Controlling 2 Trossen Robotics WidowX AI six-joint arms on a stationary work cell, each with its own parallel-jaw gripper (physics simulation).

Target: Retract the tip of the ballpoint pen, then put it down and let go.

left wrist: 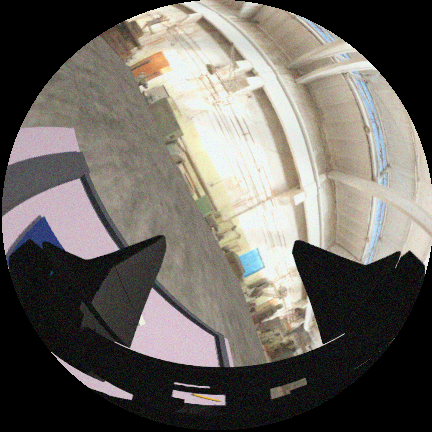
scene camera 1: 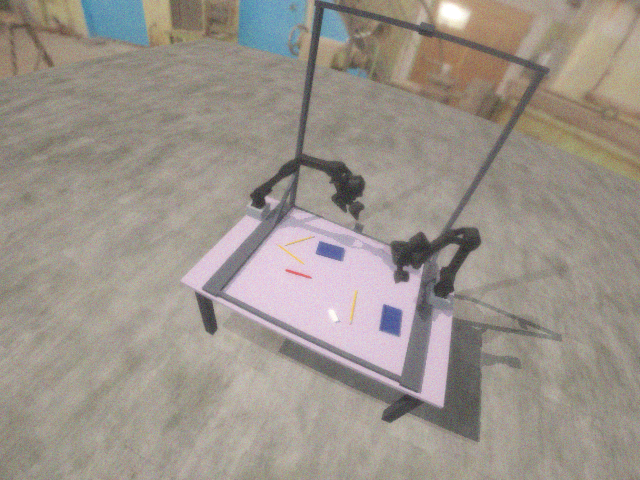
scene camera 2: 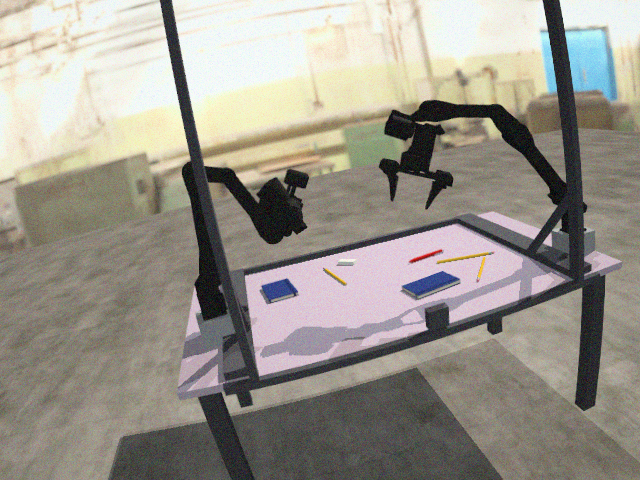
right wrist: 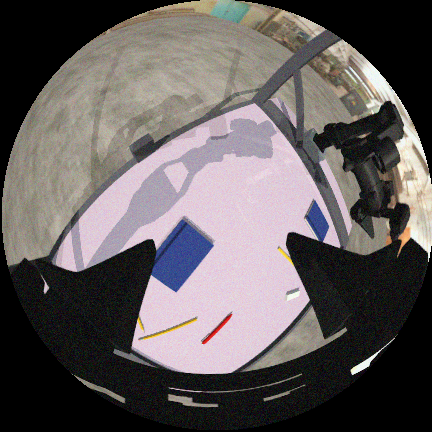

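Where they show: left gripper, fingertip midpoint: [left wrist: 231, 245] [scene camera 1: 395, 273] [right wrist: 383, 242]; right gripper, fingertip midpoint: [scene camera 1: 351, 216] [scene camera 2: 408, 205] [right wrist: 221, 243]; left arm's base, origin of the base link: [scene camera 1: 440, 292] [scene camera 2: 214, 313] [right wrist: 318, 142]; right arm's base, origin of the base link: [scene camera 1: 258, 204].
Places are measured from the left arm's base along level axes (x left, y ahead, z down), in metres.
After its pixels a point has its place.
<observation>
The red ballpoint pen [scene camera 1: 298, 273] @[x 0.094, y 0.691, z 0.059 m] [scene camera 2: 425, 256] @[x 0.089, y 0.685, z 0.063 m] [right wrist: 217, 328] @[x 0.090, y 0.684, z 0.061 m] lies flat on the pale pink table [scene camera 1: 268, 289] @[x 0.226, y 0.793, z 0.069 m] [scene camera 2: 310, 310] @[x -0.009, y 0.255, z 0.070 m]. It is too small in the views to tell whether its tip is out. My right gripper [scene camera 1: 351, 213] @[x -0.144, y 0.525, z -0.179 m] [scene camera 2: 410, 204] @[x -0.144, y 0.525, z -0.179 m] [right wrist: 221, 243] @[x -0.144, y 0.525, z -0.179 m] is open and empty, high above the table, with the pen low between its fingers in the right wrist view. My left gripper [scene camera 2: 301, 228] [left wrist: 231, 245] @[x 0.177, y 0.306, z -0.221 m] is open and empty, raised near its own arm's base and away from the pen. The pen does not show in the left wrist view.
Two yellow pencils [scene camera 2: 465, 257] @[x -0.019, y 0.770, z 0.065 m] [scene camera 2: 481, 269] @[x -0.142, y 0.739, z 0.063 m] lie near the pen. A third pencil [scene camera 1: 353, 306] @[x 0.182, y 0.400, z 0.063 m] [scene camera 2: 334, 276] @[x 0.171, y 0.397, z 0.065 m] lies near a white eraser [scene camera 1: 333, 315] @[x 0.261, y 0.479, z 0.058 m] [scene camera 2: 346, 262] @[x 0.251, y 0.473, z 0.061 m]. Two blue notebooks [scene camera 1: 330, 250] @[x -0.115, y 0.577, z 0.058 m] [scene camera 1: 390, 319] @[x 0.196, y 0.223, z 0.058 m] lie on the table. A dark frame post [scene camera 2: 566, 139] @[x -0.386, y 0.874, z -0.300 m] rises beside the right arm.
</observation>
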